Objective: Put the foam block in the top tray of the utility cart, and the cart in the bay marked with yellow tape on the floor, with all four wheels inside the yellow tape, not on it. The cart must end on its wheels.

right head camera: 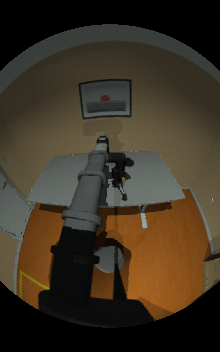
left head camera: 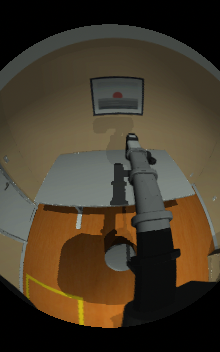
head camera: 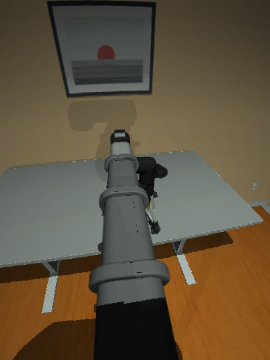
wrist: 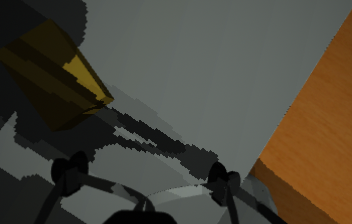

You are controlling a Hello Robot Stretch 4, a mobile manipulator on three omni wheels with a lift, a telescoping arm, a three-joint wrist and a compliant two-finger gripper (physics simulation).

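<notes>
The yellow foam block (wrist: 60,75) is at the upper left of the wrist view, partly in shadow and turned at an angle, over the grey table (wrist: 200,75) (head camera: 205,205). A small yellow part of the block (head camera: 148,205) shows beside the arm in the head view. My gripper (wrist: 150,170) (head camera: 154,211) is open, its fingertips wide apart above the table near its front edge. The block is outside the fingertips, beyond the left one in the wrist view. Yellow floor tape (left head camera: 81,310) (right head camera: 35,280) shows at the lower left. The utility cart does not show in these views.
My telescoping arm (head camera: 127,225) (left head camera: 149,195) (right head camera: 84,197) reaches over the table. Table legs (head camera: 186,267) stand below its front. A round grey disc (left head camera: 115,257) (right head camera: 105,260) is low in front of me. A framed picture (head camera: 106,72) hangs on the wall behind the table.
</notes>
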